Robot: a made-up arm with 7 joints.
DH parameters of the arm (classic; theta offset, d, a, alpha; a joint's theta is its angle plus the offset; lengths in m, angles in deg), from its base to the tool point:
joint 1: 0 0.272 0 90
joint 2: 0 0.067 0 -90
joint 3: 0 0.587 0.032 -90
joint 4: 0 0.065 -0.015 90
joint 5: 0 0.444 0 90
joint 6: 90 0.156 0.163 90
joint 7: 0 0.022 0 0
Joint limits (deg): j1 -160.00..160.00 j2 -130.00..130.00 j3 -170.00..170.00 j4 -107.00..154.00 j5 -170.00..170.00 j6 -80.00..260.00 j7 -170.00..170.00
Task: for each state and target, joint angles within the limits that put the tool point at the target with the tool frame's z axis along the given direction. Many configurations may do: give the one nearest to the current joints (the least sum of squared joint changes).
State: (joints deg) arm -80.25 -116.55 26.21 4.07 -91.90 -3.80 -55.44
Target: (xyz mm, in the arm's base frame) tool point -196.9 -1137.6 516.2 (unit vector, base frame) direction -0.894 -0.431 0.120
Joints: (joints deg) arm -104.76 -85.79 12.66 -1.31 -107.06 41.08 -55.44
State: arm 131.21 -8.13 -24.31 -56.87 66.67 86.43 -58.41
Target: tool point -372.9 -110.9 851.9 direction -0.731 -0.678 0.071
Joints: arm 131.47 -40.55 -77.29 -95.31 50.40 78.27 -58.41
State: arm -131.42 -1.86 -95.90 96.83 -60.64 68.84 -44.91
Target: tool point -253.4 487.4 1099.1 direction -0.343 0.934 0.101
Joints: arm -147.32 -0.24 -110.56 89.38 -57.19 99.51 -44.91
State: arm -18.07 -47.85 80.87 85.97 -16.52 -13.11 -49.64
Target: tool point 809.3 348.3 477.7 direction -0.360 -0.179 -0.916
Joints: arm -11.27 -51.75 70.82 86.39 -35.29 -6.42 -49.64
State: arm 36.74 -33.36 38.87 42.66 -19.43 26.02 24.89
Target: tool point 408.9 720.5 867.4 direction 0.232 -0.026 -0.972
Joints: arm 44.10 -22.77 39.18 69.84 -27.65 -1.29 24.89
